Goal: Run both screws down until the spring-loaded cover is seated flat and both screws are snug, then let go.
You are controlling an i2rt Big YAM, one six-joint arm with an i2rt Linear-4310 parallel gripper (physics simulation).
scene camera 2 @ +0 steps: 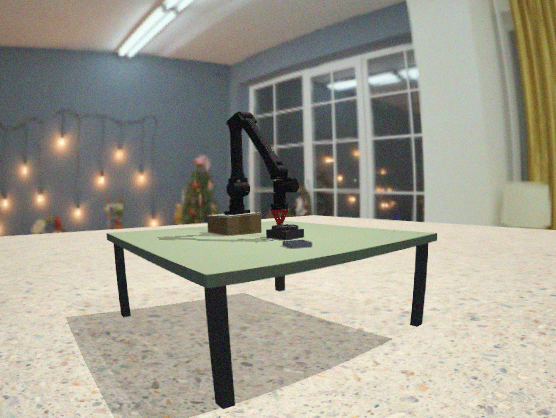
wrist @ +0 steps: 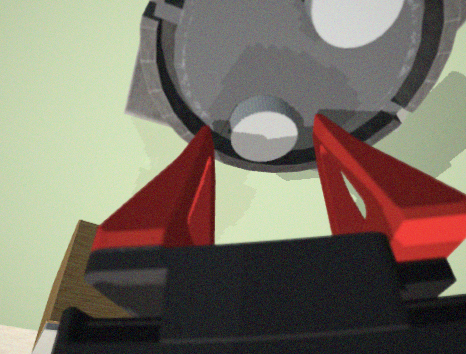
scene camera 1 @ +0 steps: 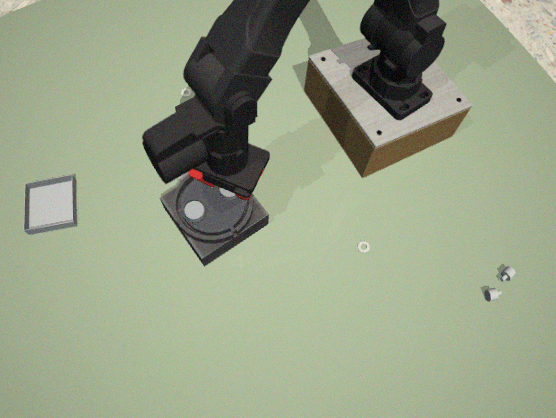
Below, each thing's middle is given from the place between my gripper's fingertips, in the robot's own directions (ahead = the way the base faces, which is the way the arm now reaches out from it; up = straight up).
I see the round grey cover (scene camera 1: 221, 215) 30 mm ahead of my hand and 20 mm below it.
